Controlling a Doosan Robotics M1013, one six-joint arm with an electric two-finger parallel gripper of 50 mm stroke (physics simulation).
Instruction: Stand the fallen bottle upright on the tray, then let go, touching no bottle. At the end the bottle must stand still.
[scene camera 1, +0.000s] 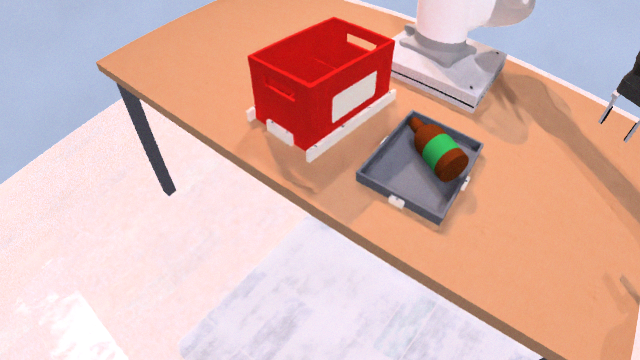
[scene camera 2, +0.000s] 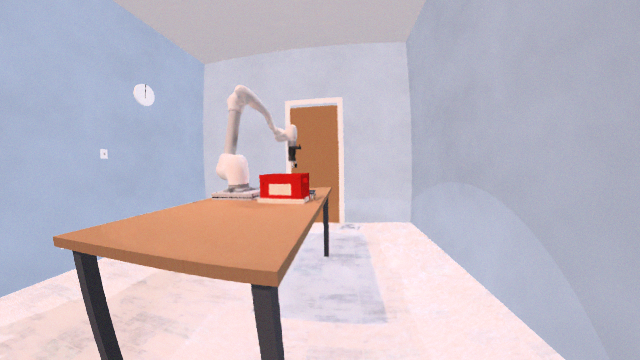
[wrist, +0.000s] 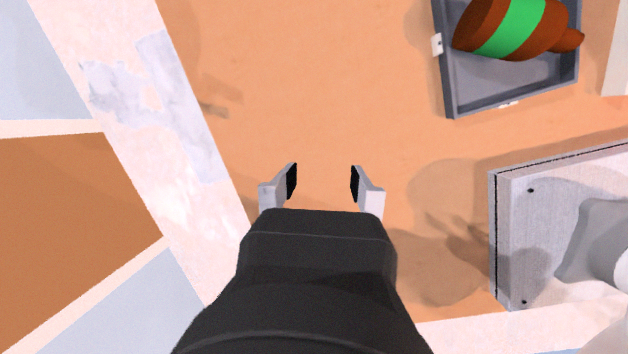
I see my gripper (wrist: 323, 175) and a grey tray (scene camera 1: 400, 167).
